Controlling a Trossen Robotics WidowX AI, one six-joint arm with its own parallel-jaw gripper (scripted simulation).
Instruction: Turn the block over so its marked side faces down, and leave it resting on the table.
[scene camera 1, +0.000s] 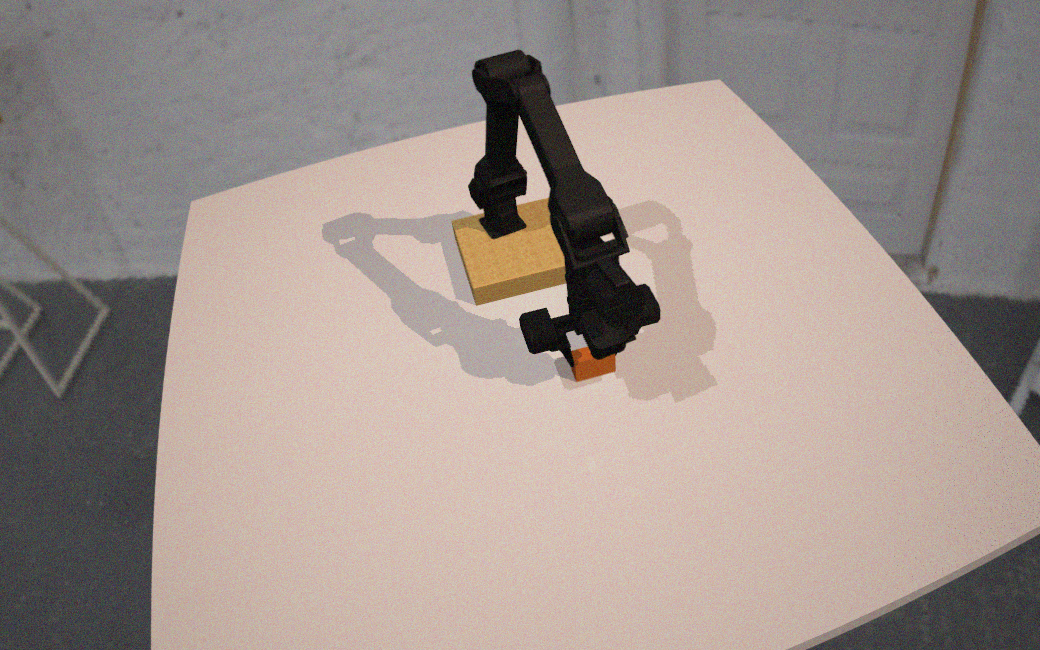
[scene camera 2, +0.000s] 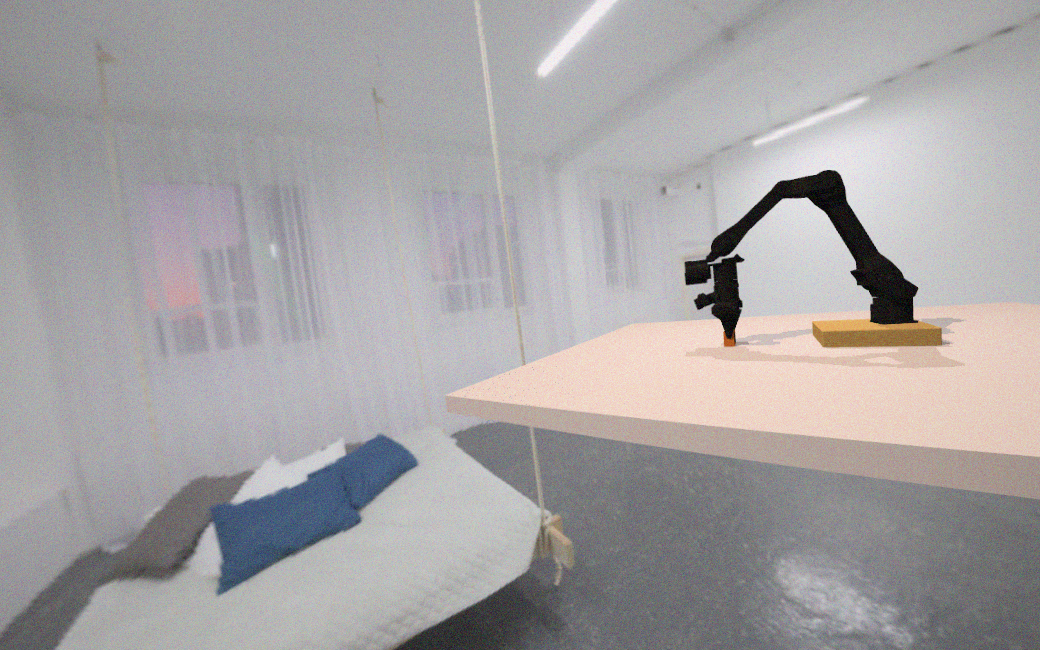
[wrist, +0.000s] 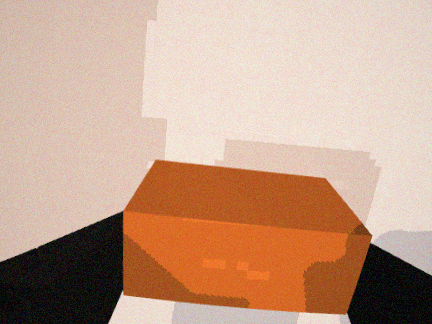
Labels:
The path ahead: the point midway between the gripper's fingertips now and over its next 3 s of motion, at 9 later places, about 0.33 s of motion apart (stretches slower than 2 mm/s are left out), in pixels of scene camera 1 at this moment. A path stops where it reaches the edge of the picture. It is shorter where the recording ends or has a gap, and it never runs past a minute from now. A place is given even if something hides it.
The gripper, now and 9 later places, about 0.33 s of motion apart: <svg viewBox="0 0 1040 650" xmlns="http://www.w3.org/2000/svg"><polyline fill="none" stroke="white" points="592,359 591,348 594,351 595,356 595,358 595,357 597,360 603,374 607,382 607,382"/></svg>

